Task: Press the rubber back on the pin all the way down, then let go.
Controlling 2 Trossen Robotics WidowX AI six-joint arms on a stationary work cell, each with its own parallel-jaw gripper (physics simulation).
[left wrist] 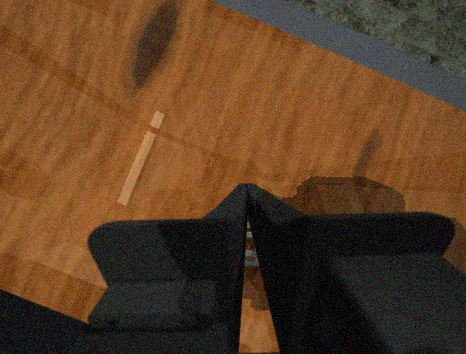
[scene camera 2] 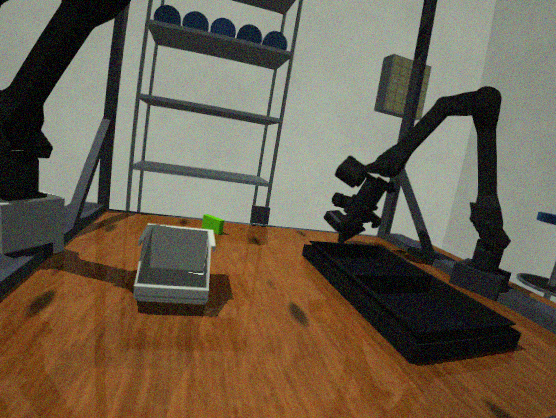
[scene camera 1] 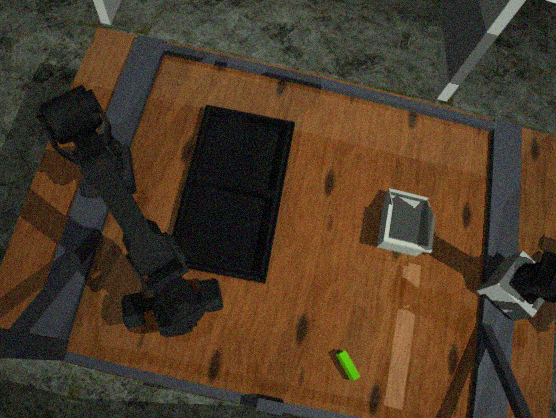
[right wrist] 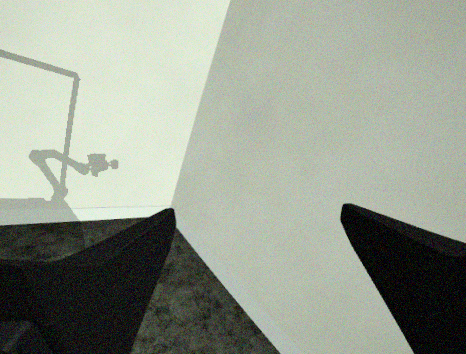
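Where they show: left gripper, fingertip midpoint: [left wrist: 245,190] [scene camera 2: 339,242]; right gripper, fingertip midpoint: [right wrist: 257,214]; left arm's base at its link origin: [scene camera 2: 483,267]; right arm's base at its link origin: [scene camera 2: 16,194] [scene camera 1: 527,283].
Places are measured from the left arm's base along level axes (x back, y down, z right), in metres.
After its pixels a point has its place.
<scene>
My left gripper [scene camera 2: 342,239] {x -0.091, y 0.047, z 0.345 m} [left wrist: 245,190] {x -0.091, y 0.047, z 0.345 m} is shut with nothing between its fingers. It points down low over the wooden table, beside the far end of the black tray in scene camera 2; in scene camera 1 its fingertips are hidden under its own body. In the left wrist view, a small grey-and-brown striped patch [left wrist: 251,245] {x -0.089, y 0.048, z 0.310 m} shows through the narrow slit between the fingers. I cannot tell whether it is the pin or the rubber, or how far down the rubber sits. My right gripper [right wrist: 257,214] {x -1.116, y -0.368, z 0.496 m} is open and empty, facing the wall and floor.
A black two-part tray [scene camera 1: 285,165] {x -0.387, y 0.045, z 0.050 m} [scene camera 2: 415,345] {x -0.428, y 0.023, z -0.042 m} lies near the left arm. A grey open bin [scene camera 1: 406,247] {x -0.579, y -0.021, z 0.302 m} [scene camera 2: 171,294] {x -0.636, y 0.024, z 0.183 m} stands nearer the right arm. A small green block [scene camera 1: 348,365] {x -0.404, y 0.013, z 0.503 m} [scene camera 2: 212,224] {x -0.412, y 0.029, z 0.495 m} lies on the table [scene camera 1: 320,280] {x -0.399, y 0.047, z 0.321 m} [scene camera 2: 270,360] {x -0.576, y 0.048, z 0.048 m} [left wrist: 225,100] {x -0.102, y 0.048, z 0.404 m}. Dark rails edge the table.
</scene>
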